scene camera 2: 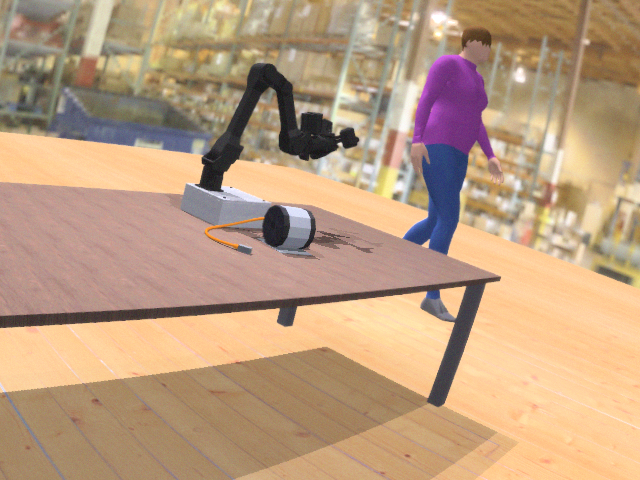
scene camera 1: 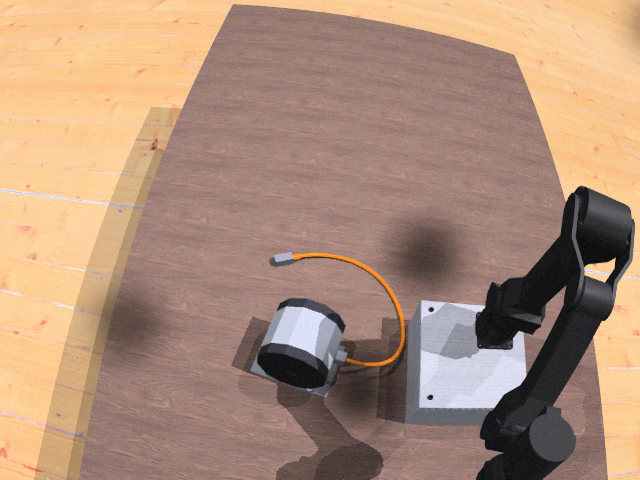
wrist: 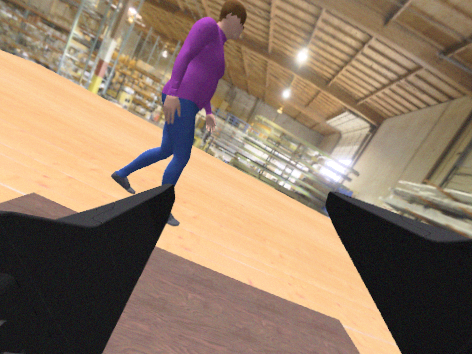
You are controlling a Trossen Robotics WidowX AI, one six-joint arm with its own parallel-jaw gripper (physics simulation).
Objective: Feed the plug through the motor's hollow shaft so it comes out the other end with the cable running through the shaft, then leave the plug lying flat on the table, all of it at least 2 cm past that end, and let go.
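Seen in the pictures: gripper, fingertip midpoint: [wrist: 251,195]; arm's base at its link origin: [scene camera 2: 209,188] [scene camera 1: 494,331].
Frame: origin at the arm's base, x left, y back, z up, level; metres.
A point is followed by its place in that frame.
Observation:
The grey plug [scene camera 1: 282,258] @(y -0.339, x -0.133, z -0.064 m) [scene camera 2: 244,249] @(y -0.342, x -0.142, z -0.070 m) lies on the table beside the motor, outside its shaft. The orange cable [scene camera 1: 385,285] @(y -0.167, x -0.114, z -0.073 m) [scene camera 2: 212,235] @(y -0.240, x -0.161, z -0.071 m) runs from the plug in a wide curve to a small grey block on the motor's side. The motor [scene camera 1: 302,338] @(y -0.298, x 0.055, z 0.025 m) [scene camera 2: 295,227] @(y -0.341, x 0.013, z -0.013 m), a white drum with black end faces, lies on its side on a grey base plate. The shaft opening is too dark to make out. My gripper [wrist: 251,195] @(y -0.070, x 0.478, z 0.213 m) [scene camera 2: 351,137] @(y -0.070, x 0.478, z 0.213 m) is open and empty, held high above the table and away from plug and motor; in scene camera 1 its fingers are out of frame.
The arm's light grey base box [scene camera 1: 465,361] @(y -0.053, x 0.056, z -0.001 m) [scene camera 2: 206,205] @(y -0.061, x -0.047, z -0.036 m) stands close beside the cable's curve. The arm reaches up over the box. The brown table's edge [scene camera 2: 155,312] @(y -0.608, x -0.564, z -0.085 m) shows in scene camera 2. A person in a purple top [scene camera 2: 449,103] [wrist: 200,60] is on the floor beyond the table.

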